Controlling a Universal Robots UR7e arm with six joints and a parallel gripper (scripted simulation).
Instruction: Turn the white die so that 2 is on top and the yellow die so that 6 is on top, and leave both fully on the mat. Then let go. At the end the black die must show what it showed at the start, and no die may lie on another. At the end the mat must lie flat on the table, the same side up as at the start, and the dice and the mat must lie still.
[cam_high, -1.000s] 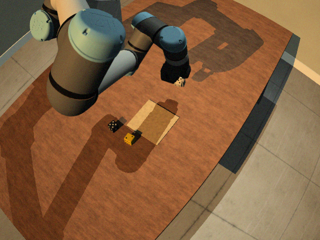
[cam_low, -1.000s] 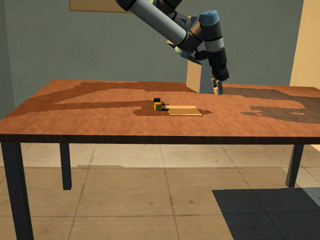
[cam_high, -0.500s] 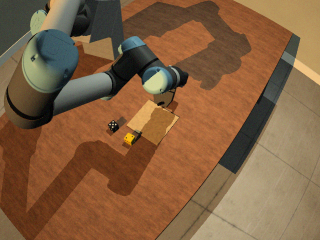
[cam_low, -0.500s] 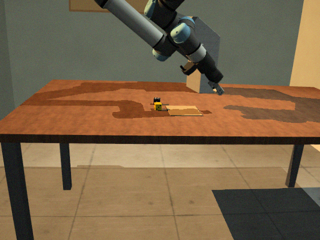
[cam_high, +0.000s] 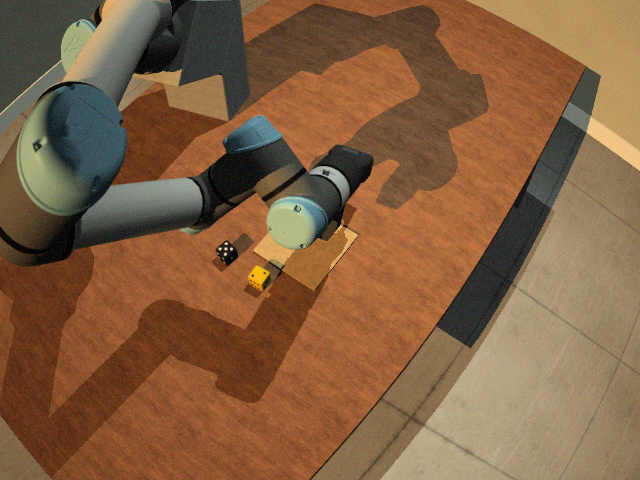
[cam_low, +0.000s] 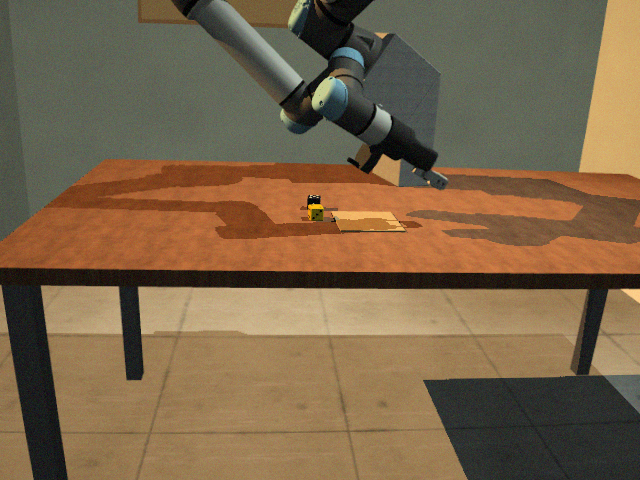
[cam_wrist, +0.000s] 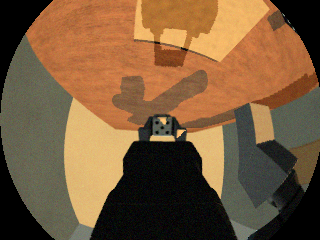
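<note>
My gripper is now 20 mm past the tan mat, 140 mm to the left of it and 100 mm above it. From my hand the other things lie so: white die right at my hand; yellow die 40 mm behind, 250 mm to the right, 90 mm below; black die 120 mm behind, 250 mm to the right, 90 mm below.
</note>
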